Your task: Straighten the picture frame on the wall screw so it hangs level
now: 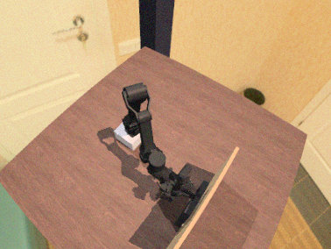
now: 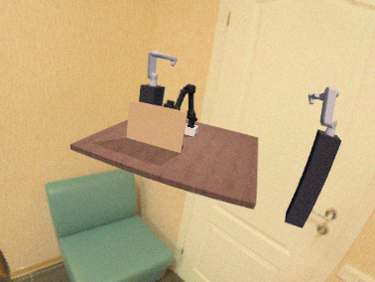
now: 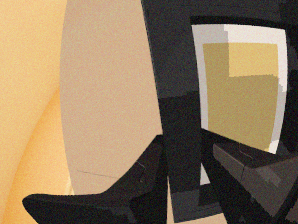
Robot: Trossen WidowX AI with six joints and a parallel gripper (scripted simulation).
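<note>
The picture frame lies 10 mm ahead of my gripper tip, 20 mm to the right of it and 50 mm below it. Also, from my gripper tip: wall panel (20 mm ahead, 10 mm to the right, 60 mm below).
</note>
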